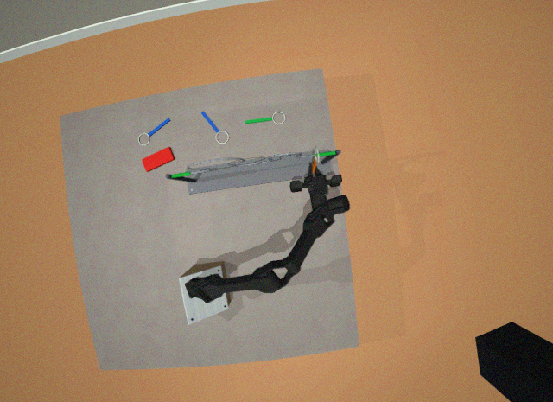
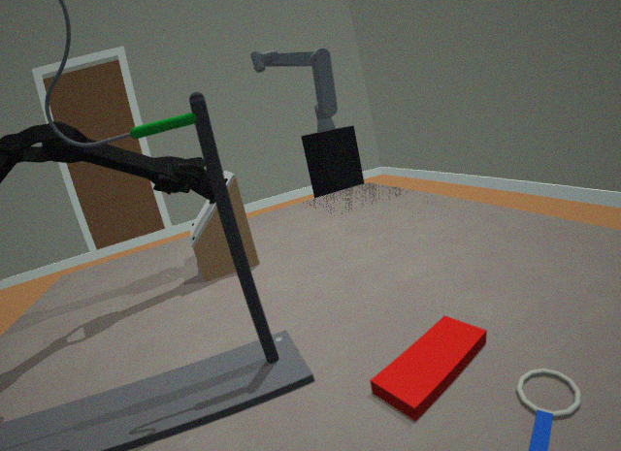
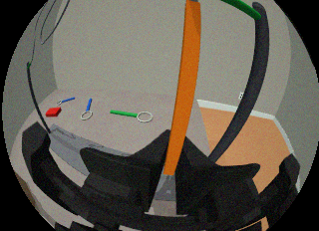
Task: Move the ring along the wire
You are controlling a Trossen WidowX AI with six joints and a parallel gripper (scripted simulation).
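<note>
My gripper tip is now 9 cm below the ring with orange handle. Round my gripper tip: green-handled ring (25 cm ahead, 18 cm below, 10 cm to the left); then red block (63 cm to the left, 21 cm ahead, 17 cm below).
</note>
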